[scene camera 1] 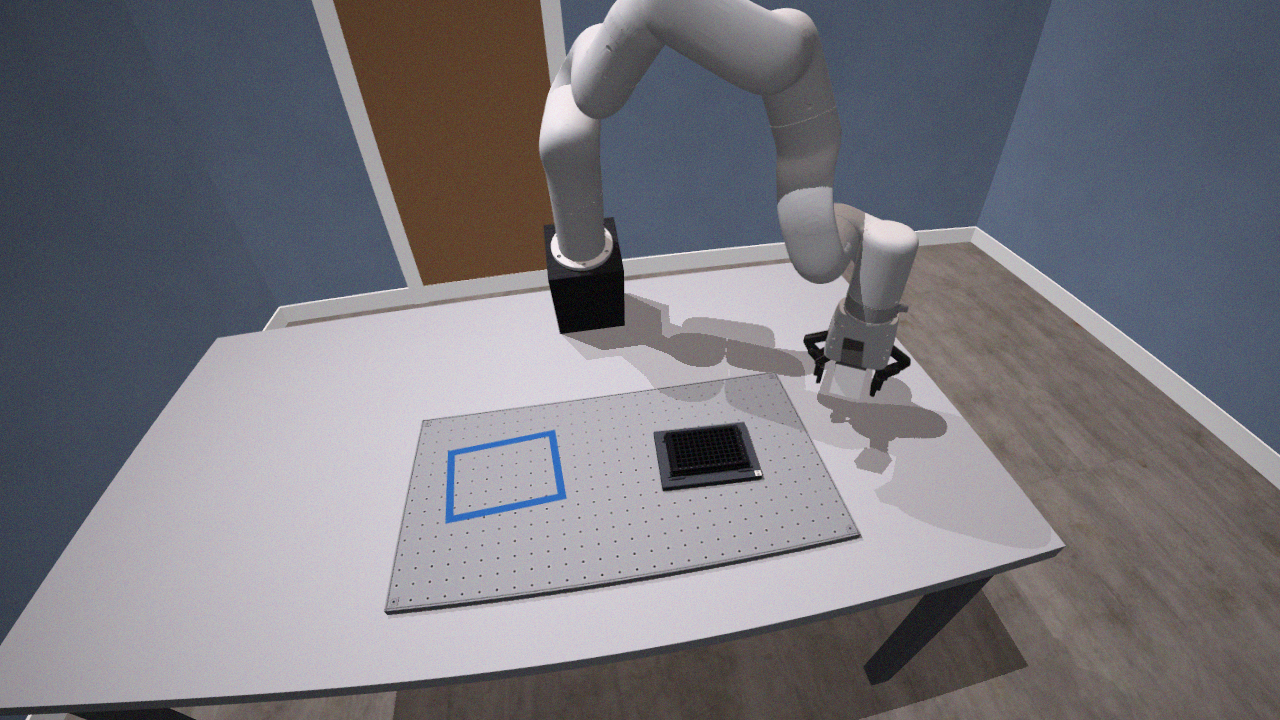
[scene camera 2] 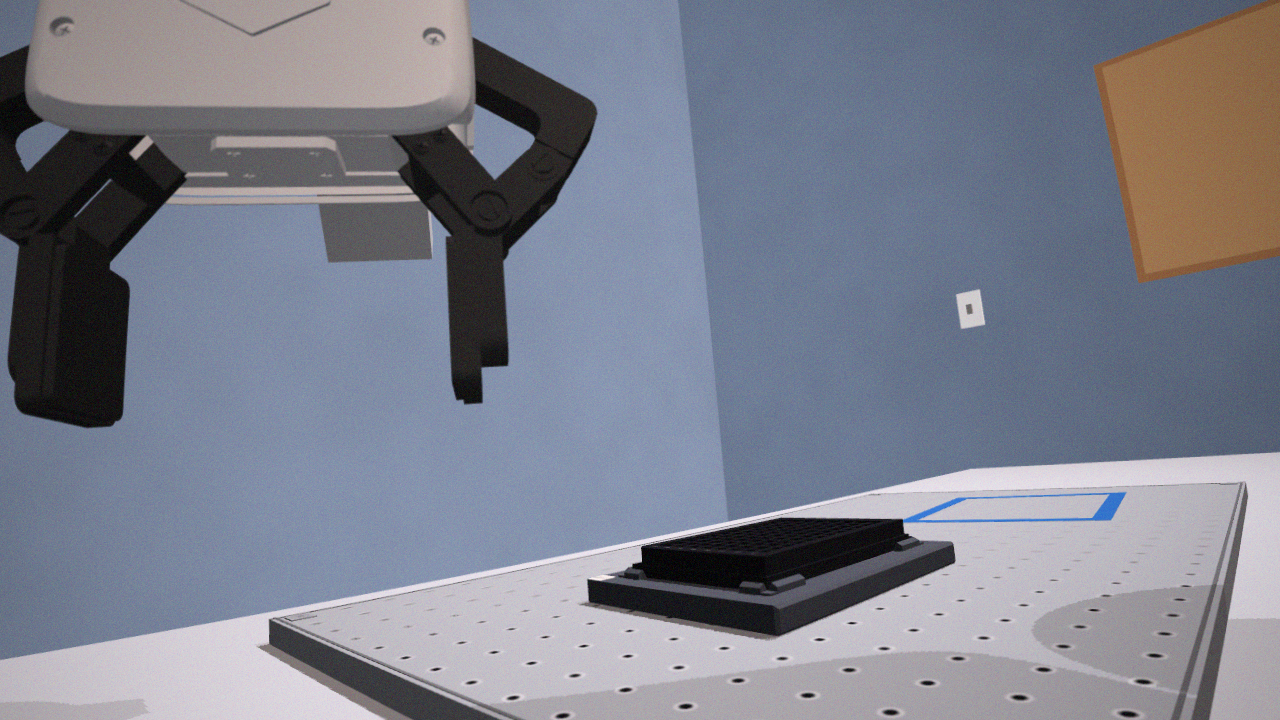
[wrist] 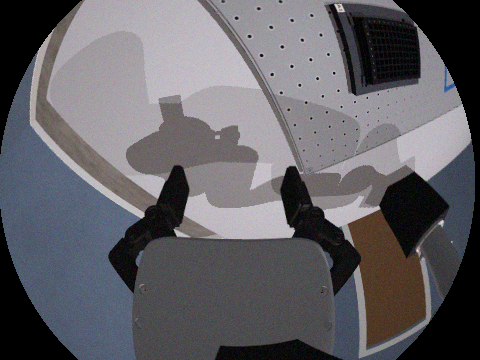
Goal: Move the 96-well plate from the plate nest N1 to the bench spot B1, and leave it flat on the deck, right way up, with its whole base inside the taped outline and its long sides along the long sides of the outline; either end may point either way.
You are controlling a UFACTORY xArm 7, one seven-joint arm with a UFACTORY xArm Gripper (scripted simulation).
Labels:
My gripper shows in scene camera 1, in scene camera 2 (278, 408) and in the wrist view. A black 96-well plate shows in scene camera 1, in scene camera 2 and in the wrist view (387, 54). The same spot on the black 96-well plate: (scene camera 2: 725, 558) is (scene camera 1: 739, 434). One and the same spot on my gripper: (wrist: 299, 210) is (scene camera 1: 823, 364).

